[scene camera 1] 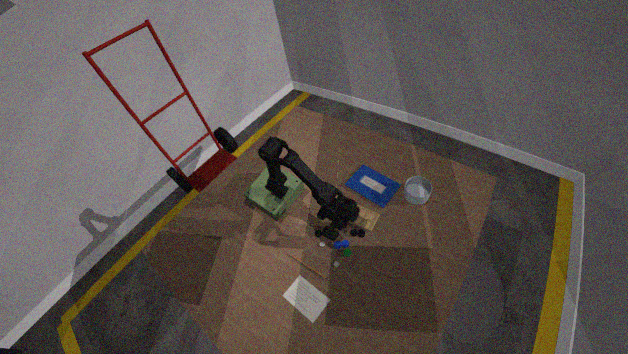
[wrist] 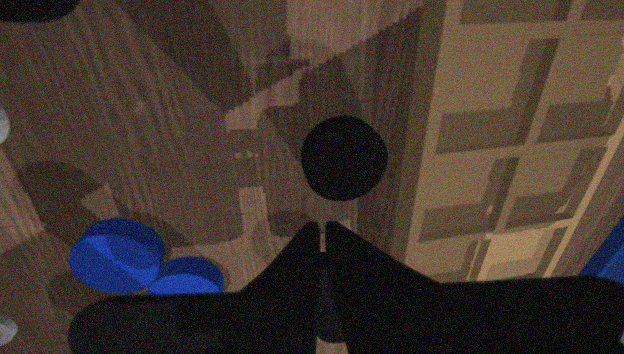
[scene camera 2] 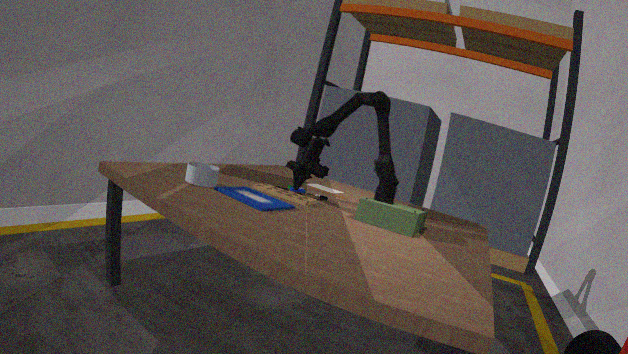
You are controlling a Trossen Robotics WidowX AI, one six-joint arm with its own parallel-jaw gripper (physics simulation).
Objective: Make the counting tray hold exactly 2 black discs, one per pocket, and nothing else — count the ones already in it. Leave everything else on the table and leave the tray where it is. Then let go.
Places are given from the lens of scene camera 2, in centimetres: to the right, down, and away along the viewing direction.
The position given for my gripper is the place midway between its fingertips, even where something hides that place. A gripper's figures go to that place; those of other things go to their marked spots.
my gripper (scene camera 2: 295, 189): -7, 5, 136
grey bowl (scene camera 2: 201, 174): -37, -1, 109
